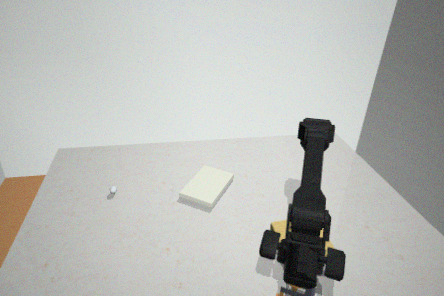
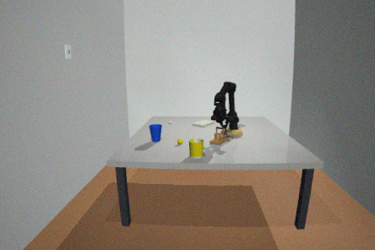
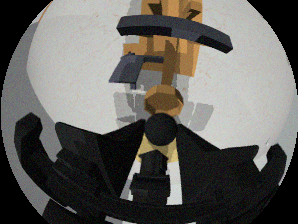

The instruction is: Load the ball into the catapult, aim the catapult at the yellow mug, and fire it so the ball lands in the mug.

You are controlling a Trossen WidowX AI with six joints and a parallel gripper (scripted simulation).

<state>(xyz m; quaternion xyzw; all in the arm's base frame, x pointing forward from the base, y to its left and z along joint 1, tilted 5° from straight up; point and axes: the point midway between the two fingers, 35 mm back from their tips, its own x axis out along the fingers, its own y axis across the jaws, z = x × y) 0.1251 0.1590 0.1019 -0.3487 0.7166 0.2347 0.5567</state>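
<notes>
My gripper tip is 1 cm below the black ball. Round my gripper tip: yellow mug 33 cm to the left, 27 cm ahead, 6 cm below; then catapult 6 cm to the left, 4 cm below, 2 cm ahead; then yellow ball 35 cm ahead, 8 cm to the left, 7 cm below.
</notes>
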